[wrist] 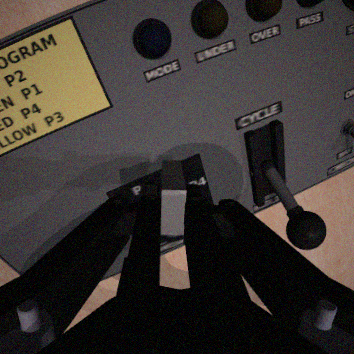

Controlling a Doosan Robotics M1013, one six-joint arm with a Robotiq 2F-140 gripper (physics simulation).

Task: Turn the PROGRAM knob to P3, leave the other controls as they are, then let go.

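Note:
The PROGRAM dial's black plate shows in part behind the fingers in the wrist view. Its P4 label is partly visible to the right of the fingertips, and part of another P label to the left. The knob itself and its pointer are hidden behind the gripper, so its setting cannot be read. My gripper is shut with its fingertips together and nothing held between them. The fingertips are in front of the dial plate; their distance from it and any contact with the knob cannot be told.
The CYCLE lever sticks out close to the right of the gripper. Above are the MODE button, UNDER lamp and OVER lamp. A yellow program card is at upper left. A small toggle is at the right edge.

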